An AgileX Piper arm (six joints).
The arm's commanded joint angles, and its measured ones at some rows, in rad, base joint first. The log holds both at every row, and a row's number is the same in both.
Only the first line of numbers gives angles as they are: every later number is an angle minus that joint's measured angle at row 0.
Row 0, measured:
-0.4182, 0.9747, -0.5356, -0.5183, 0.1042, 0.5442
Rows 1 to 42, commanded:
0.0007, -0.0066, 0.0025, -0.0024, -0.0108, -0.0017
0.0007, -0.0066, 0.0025, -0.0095, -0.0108, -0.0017
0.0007, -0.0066, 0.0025, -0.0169, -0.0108, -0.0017
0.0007, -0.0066, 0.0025, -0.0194, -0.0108, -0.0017
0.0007, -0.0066, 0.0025, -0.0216, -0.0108, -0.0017
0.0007, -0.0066, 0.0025, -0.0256, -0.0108, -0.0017
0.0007, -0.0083, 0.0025, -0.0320, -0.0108, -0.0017
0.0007, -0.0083, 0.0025, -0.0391, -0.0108, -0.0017
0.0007, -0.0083, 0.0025, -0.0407, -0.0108, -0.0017
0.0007, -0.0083, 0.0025, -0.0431, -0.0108, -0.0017
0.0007, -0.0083, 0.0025, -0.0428, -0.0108, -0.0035
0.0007, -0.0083, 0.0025, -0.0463, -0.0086, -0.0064
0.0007, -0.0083, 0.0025, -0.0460, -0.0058, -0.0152
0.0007, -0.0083, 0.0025, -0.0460, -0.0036, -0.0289
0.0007, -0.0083, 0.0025, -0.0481, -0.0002, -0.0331
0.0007, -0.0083, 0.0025, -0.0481, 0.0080, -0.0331
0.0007, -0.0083, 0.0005, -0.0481, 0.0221, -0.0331
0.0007, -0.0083, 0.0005, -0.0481, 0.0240, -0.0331
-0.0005, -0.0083, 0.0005, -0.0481, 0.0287, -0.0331
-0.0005, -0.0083, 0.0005, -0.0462, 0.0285, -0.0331
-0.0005, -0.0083, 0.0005, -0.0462, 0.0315, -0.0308
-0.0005, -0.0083, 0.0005, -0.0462, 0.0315, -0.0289
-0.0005, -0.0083, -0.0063, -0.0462, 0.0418, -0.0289
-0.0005, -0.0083, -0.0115, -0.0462, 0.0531, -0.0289
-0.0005, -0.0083, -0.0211, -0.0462, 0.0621, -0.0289
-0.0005, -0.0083, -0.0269, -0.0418, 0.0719, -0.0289
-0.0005, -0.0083, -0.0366, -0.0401, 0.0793, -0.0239
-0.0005, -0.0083, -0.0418, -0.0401, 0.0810, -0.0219
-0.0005, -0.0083, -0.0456, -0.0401, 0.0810, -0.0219
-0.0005, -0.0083, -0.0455, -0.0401, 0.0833, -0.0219
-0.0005, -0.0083, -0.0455, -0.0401, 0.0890, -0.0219
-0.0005, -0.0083, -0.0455, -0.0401, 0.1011, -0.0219
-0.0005, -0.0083, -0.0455, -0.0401, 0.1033, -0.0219
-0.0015, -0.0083, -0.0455, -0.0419, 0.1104, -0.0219
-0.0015, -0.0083, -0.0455, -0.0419, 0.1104, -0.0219
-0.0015, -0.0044, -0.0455, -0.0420, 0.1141, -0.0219
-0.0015, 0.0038, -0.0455, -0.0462, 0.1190, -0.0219
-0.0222, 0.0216, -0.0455, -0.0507, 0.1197, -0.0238
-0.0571, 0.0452, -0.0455, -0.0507, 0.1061, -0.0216
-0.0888, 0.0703, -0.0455, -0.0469, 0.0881, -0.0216
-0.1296, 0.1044, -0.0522, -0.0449, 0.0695, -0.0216
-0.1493, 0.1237, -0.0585, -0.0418, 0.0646, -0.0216
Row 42, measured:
-0.0761, 0.0587, -0.0390, -0.0431, 0.1013, -0.0223
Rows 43 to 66, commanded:
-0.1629, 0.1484, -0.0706, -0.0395, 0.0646, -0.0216
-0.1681, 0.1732, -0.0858, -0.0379, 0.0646, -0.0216
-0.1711, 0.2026, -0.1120, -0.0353, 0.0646, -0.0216
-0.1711, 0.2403, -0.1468, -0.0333, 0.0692, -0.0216
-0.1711, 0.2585, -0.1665, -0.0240, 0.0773, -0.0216
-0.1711, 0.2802, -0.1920, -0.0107, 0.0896, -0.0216
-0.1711, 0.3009, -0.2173, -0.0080, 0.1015, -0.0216
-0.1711, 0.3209, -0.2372, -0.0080, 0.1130, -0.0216
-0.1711, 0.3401, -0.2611, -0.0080, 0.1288, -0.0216
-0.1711, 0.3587, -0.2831, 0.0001, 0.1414, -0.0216
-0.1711, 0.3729, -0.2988, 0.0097, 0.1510, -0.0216
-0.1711, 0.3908, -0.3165, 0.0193, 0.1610, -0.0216
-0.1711, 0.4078, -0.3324, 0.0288, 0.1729, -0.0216
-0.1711, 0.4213, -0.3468, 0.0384, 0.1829, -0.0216
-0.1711, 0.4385, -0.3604, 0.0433, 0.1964, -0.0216
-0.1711, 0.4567, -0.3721, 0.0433, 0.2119, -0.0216
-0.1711, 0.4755, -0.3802, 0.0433, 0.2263, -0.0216
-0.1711, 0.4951, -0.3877, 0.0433, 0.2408, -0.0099
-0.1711, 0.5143, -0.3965, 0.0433, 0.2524, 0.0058
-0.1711, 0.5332, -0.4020, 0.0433, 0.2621, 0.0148
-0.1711, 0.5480, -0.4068, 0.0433, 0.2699, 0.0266
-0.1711, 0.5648, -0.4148, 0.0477, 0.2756, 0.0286
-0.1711, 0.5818, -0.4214, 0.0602, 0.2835, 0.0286
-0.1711, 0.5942, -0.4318, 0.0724, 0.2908, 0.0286
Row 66, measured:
-0.1654, 0.5463, -0.4008, 0.0405, 0.2628, 0.0145
